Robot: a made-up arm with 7 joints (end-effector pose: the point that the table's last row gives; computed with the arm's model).
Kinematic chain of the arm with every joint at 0, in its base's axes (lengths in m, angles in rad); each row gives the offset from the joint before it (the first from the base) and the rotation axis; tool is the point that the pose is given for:
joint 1: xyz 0 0 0.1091 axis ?
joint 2: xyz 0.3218 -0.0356 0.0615 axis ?
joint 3: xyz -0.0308 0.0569 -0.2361 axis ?
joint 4: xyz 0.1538 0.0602 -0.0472 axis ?
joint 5: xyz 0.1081 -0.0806 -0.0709 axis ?
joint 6: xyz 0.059 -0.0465 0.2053 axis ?
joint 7: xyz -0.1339 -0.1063 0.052 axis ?
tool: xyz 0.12 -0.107 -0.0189
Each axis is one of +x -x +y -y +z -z.
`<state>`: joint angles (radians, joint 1 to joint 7).
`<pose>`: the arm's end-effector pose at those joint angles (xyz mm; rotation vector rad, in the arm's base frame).
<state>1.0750 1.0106 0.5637 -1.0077 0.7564 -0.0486 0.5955</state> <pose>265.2 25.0 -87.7 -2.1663 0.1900 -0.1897</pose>
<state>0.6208 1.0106 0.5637 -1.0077 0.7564 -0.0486 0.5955</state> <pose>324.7 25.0 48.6 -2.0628 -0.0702 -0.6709</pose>
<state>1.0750 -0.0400 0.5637 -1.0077 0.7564 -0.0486 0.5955</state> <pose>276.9 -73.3 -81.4 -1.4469 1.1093 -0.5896</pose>
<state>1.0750 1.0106 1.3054 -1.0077 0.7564 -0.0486 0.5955</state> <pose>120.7 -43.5 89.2 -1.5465 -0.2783 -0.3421</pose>
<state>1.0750 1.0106 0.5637 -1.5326 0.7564 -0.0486 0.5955</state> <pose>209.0 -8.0 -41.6 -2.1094 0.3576 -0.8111</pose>
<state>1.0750 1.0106 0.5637 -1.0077 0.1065 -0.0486 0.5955</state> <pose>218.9 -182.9 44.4 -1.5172 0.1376 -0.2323</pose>
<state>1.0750 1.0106 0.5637 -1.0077 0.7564 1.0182 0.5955</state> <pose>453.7 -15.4 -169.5 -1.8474 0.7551 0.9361</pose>
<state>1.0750 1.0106 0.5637 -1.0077 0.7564 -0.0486 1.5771</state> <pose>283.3 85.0 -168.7 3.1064 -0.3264 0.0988</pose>
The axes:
joint 1: +y
joint 2: -x
joint 3: -y
joint 4: +z
joint 5: -x
joint 6: +z
joint 7: -x

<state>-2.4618 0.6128 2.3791 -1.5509 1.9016 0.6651 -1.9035</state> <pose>-186.3 -91.7 126.8 -0.3591 2.0860 -1.6209</pose>
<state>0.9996 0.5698 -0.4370 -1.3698 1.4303 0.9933 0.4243</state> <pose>278.8 -356.8 -528.9 1.6356 -2.6178 -0.4018</pose>
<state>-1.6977 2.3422 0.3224 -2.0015 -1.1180 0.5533 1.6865</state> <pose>-276.3 -435.4 45.5 0.3839 1.1236 1.5290</pose>
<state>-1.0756 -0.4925 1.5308 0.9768 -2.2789 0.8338 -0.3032</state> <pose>23.8 158.0 899.8 0.0628 0.6261 -2.9393</pose>
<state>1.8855 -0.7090 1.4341 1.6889 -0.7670 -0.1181 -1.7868</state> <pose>217.9 88.1 -410.0 2.5055 1.3304 -0.2086</pose>
